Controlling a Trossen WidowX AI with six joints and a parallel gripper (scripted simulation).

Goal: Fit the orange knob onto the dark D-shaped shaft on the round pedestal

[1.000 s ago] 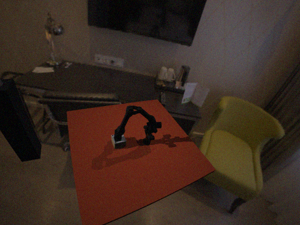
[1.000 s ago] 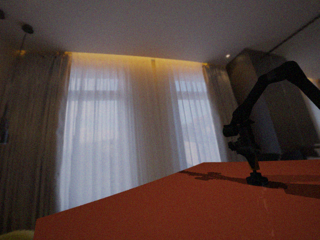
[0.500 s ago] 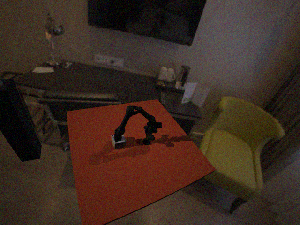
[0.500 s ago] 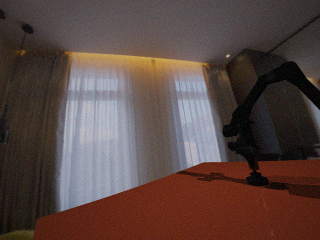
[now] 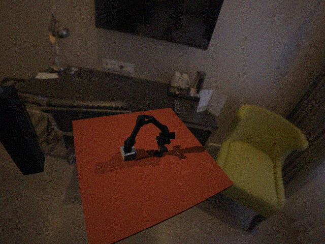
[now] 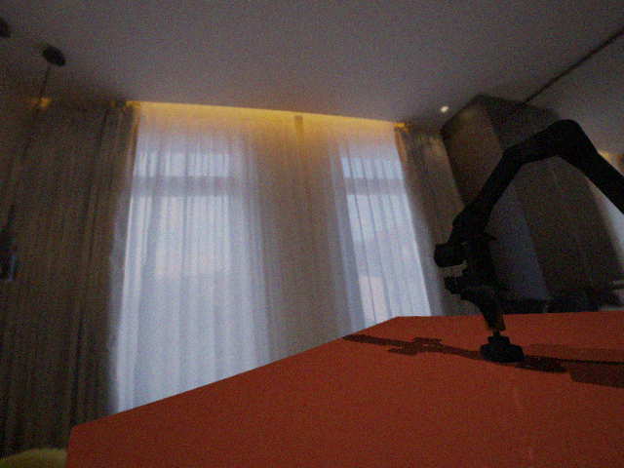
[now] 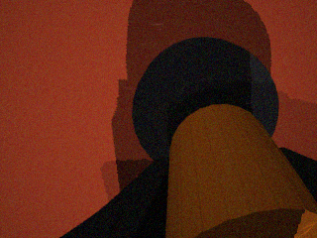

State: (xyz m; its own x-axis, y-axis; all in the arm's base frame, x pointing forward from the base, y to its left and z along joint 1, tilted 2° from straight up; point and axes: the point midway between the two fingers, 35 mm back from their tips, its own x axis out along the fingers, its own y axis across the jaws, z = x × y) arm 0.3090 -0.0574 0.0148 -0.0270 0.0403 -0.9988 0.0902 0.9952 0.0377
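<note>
The orange knob is 20 mm above my gripper tip. Round my gripper tip: round dark pedestal: 40 mm below.
</note>
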